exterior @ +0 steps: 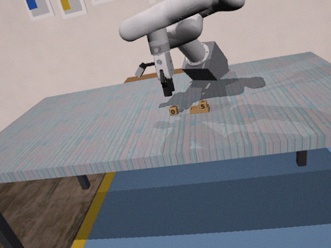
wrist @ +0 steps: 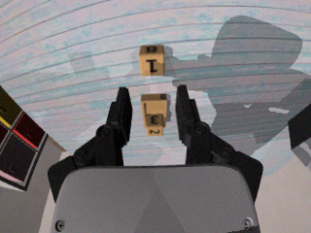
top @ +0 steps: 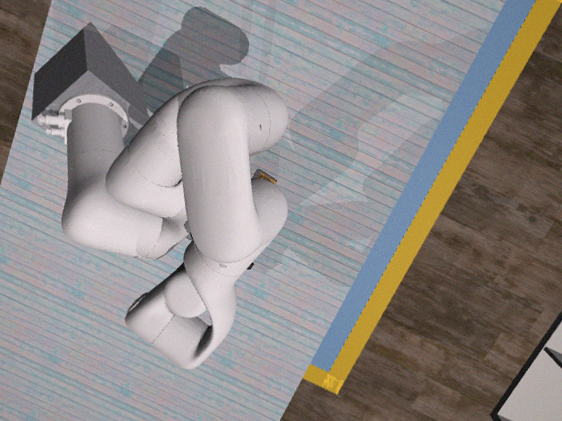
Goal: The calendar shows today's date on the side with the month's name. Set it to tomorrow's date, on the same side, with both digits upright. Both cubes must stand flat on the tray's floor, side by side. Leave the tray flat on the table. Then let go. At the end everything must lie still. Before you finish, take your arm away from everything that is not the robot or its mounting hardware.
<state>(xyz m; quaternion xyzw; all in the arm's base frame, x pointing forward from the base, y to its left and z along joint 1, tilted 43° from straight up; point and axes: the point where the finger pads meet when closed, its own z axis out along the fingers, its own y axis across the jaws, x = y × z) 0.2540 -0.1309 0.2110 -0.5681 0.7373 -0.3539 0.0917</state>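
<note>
Now: the wooden digit cube 90 mm below my hand. Also, from my hand: wooden calendar tray 40 mm ahead, 100 mm to the left, 100 mm below.
</note>
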